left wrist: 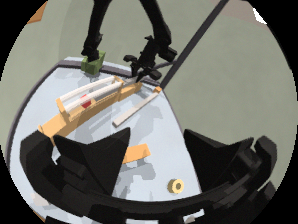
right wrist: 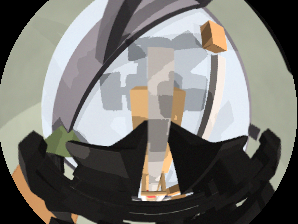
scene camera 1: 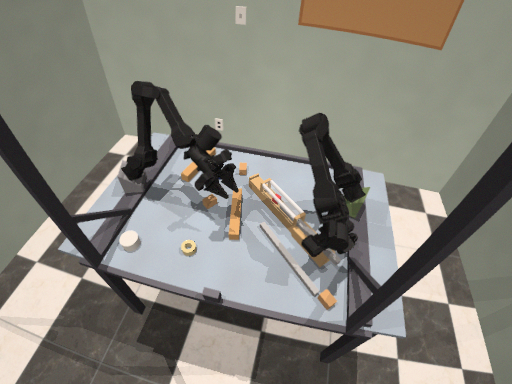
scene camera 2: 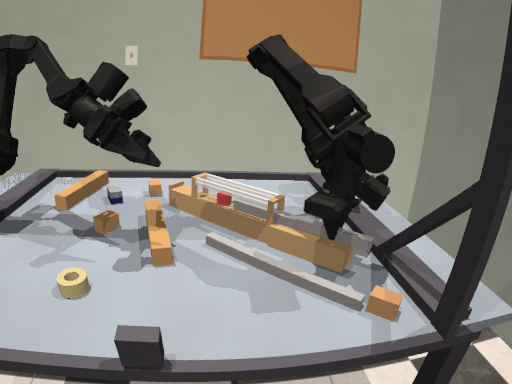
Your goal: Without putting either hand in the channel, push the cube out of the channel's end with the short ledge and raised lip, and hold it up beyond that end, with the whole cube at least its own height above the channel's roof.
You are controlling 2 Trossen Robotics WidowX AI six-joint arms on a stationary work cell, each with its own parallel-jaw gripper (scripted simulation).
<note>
The pictures show: my left gripper, my right gripper, a yellow ring, a long grey bar and a wooden channel.
My left gripper also shows in the left wrist view and in scene camera 1. My right gripper shows as well in the right wrist view.
</note>
